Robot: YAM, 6 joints.
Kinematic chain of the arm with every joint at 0, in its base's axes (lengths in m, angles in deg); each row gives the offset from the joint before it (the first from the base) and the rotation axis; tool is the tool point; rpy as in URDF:
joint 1: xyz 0 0 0.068 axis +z
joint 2: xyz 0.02 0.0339 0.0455 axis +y
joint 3: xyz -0.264 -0.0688 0 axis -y
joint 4: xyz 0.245 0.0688 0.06 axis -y
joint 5: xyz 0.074 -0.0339 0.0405 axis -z
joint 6: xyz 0.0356 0 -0.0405 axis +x
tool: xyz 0 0 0 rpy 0 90 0
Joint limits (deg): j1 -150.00..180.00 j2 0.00..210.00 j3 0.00..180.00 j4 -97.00..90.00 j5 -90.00..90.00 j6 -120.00..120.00
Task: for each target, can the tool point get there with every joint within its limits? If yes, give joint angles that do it. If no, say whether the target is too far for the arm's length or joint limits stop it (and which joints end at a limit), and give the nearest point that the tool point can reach.
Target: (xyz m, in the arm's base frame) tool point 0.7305 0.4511 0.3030
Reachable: no: too far | nearest point 0.5364 0.3312 0.2515 | short by 0.234 m
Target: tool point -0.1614 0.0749 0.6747
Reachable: yes | joints 145.85 89.15 128.78 44.85 -53.44 51.78
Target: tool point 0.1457 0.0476 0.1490
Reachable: yes | joints 12.10 85.21 38.24 -75.33 -26.71 46.84
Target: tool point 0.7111 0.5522 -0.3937
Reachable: no: too far | nearest point 0.4441 0.3449 -0.1989 | short by 0.390 m
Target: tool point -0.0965 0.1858 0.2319
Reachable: yes | joints 116.77 61.20 13.90 61.28 -3.99 -28.16
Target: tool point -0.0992 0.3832 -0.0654
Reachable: yes | joints 109.45 159.42 95.28 -49.37 73.03 62.20
